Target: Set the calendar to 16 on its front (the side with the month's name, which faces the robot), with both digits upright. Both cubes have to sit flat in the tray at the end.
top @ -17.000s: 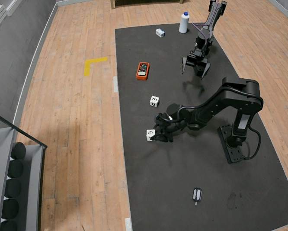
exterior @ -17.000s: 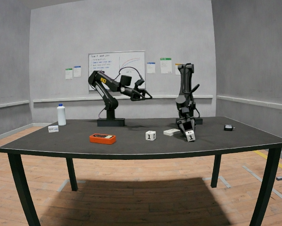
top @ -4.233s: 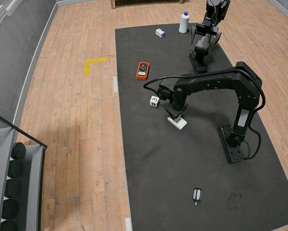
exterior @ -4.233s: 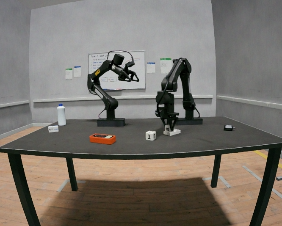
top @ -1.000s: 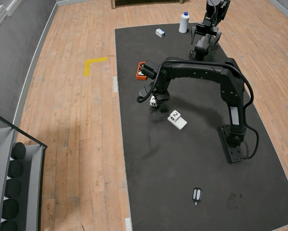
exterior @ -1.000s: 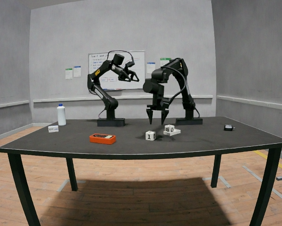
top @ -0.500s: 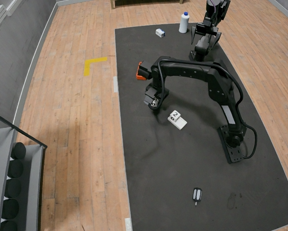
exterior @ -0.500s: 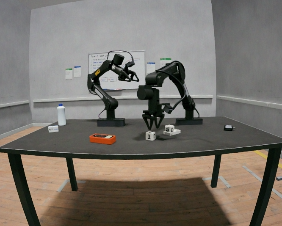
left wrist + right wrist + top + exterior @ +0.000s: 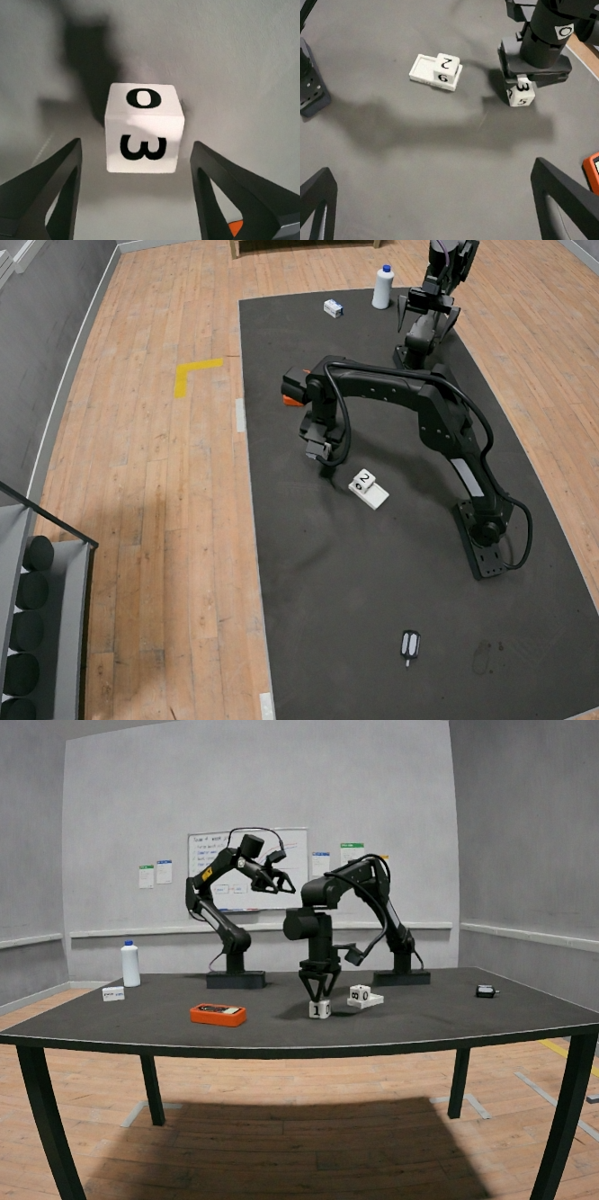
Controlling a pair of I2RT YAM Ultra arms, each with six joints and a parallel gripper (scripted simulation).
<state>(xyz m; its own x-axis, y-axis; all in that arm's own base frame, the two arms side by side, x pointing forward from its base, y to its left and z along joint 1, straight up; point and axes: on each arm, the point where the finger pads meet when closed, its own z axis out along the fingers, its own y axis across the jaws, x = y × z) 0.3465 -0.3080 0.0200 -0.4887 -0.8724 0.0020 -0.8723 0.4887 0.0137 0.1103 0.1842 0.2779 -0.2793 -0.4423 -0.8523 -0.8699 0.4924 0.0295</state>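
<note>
The white tray lies 13 cm to the left of my left hand, 10 cm behind it and 4 cm below it. Round my left hand: white bottle (68 cm to the right, 36 cm behind, 3 cm above).
</note>
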